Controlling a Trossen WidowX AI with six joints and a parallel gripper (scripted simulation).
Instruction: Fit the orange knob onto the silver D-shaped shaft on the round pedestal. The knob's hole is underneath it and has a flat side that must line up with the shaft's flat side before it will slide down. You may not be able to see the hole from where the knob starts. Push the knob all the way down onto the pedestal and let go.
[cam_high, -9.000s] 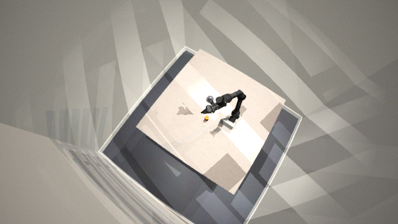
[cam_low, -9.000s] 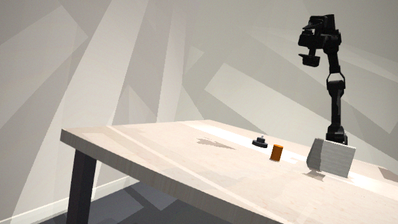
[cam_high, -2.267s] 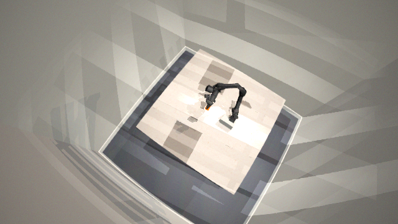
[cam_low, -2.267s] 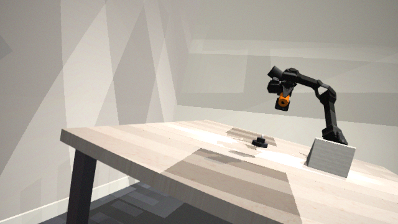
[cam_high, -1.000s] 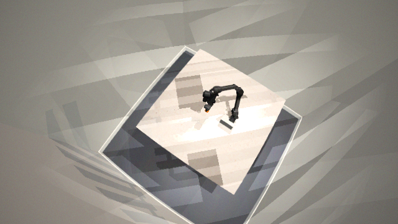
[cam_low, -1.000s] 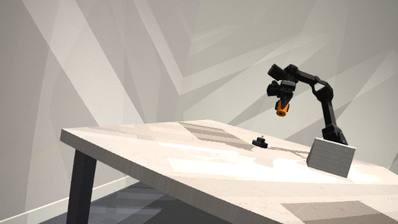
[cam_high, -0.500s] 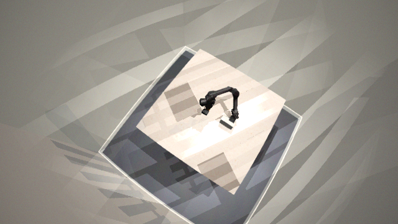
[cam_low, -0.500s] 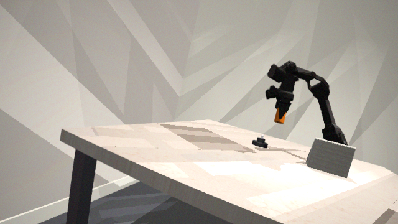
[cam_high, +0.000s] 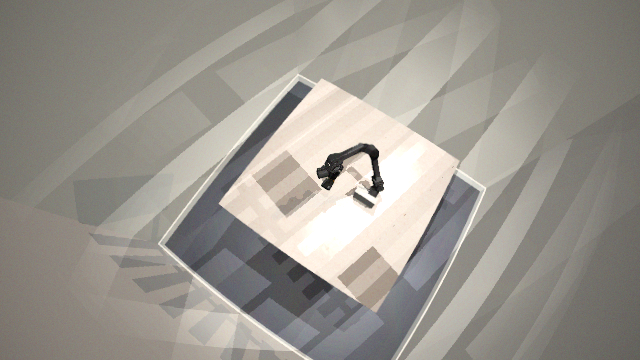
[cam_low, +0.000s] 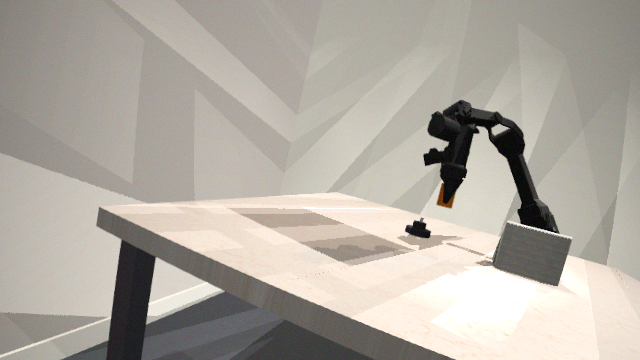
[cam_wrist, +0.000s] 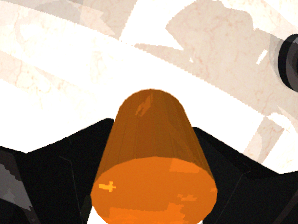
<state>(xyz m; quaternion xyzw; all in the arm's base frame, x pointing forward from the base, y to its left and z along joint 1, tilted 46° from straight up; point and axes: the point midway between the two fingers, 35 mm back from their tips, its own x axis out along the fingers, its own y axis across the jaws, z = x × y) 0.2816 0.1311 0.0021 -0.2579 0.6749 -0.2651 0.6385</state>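
Now: the round pedestal 210 mm to the right of my gripper tip, 110 mm below it and 60 mm ahead of it. From my gripper tip the other things lie so: orange knob: 30 mm above.
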